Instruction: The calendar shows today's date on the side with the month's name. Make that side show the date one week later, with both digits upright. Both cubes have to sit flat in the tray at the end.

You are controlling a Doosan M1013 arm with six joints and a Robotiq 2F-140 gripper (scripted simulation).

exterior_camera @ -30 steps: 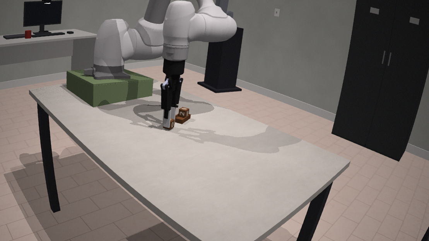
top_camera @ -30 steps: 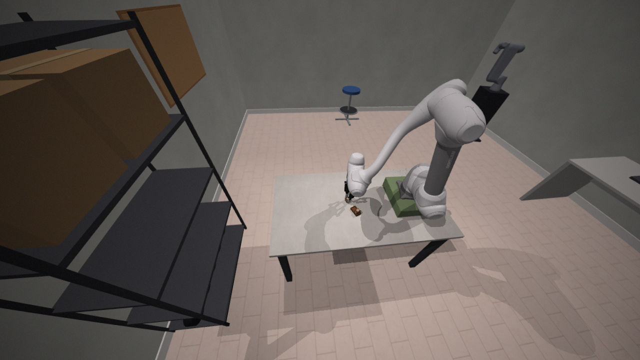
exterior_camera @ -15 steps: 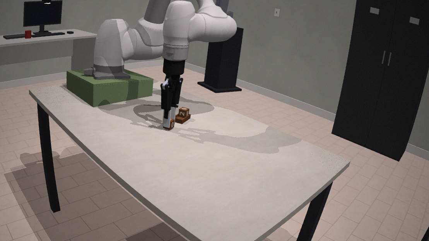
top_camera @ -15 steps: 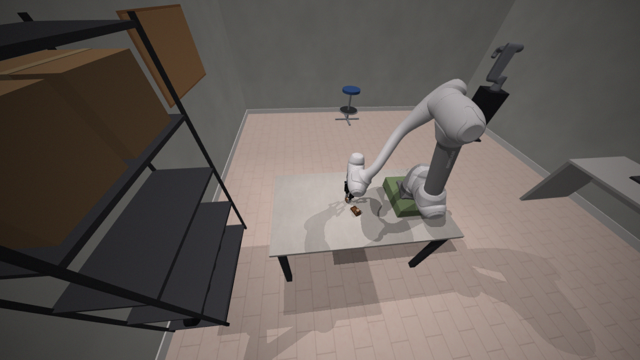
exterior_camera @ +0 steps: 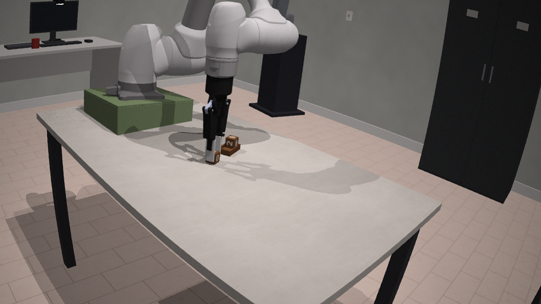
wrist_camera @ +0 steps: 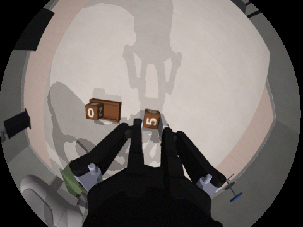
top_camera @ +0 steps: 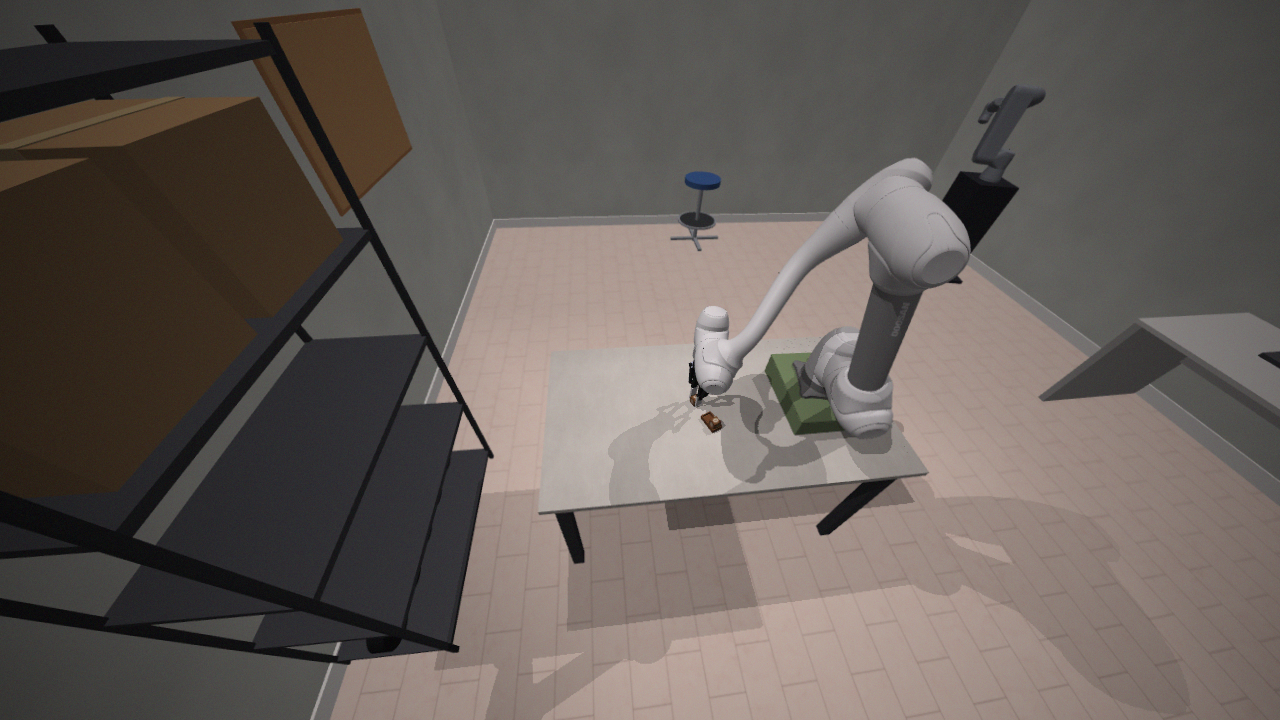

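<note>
Right now my hand is 30 mm above the brown cube. Round my hand: brown tray: 60 mm behind, 90 mm to the left, 40 mm below.
</note>
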